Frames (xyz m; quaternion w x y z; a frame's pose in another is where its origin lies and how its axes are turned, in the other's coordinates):
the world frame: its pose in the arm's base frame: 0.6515 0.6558 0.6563 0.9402 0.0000 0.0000 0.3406
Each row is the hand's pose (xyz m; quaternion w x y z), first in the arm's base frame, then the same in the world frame.
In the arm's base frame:
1: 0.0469 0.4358 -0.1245 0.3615 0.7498 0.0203 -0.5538
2: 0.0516 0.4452 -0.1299 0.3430 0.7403 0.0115 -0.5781
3: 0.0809 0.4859 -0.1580 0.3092 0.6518 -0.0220 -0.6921
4: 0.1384 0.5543 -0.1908 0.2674 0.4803 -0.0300 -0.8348
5: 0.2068 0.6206 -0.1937 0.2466 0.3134 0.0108 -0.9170
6: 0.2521 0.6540 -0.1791 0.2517 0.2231 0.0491 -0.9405
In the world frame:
1: -0.6052 0.2183 -0.7808 0.1513 0.7119 -0.2363 -0.6438
2: -0.5956 0.2225 -0.7862 0.1256 0.6999 -0.2413 -0.6604
3: -0.5470 0.2350 -0.8143 0.0550 0.6054 -0.2427 -0.7561
4: -0.4591 0.2507 -0.8471 0.0329 -0.4414 0.1918 0.8760
5: -0.3641 0.2578 -0.8500 0.0805 -0.2983 0.0966 0.9461
6: -0.3079 0.2544 -0.8354 0.0837 -0.2265 0.0298 0.9700

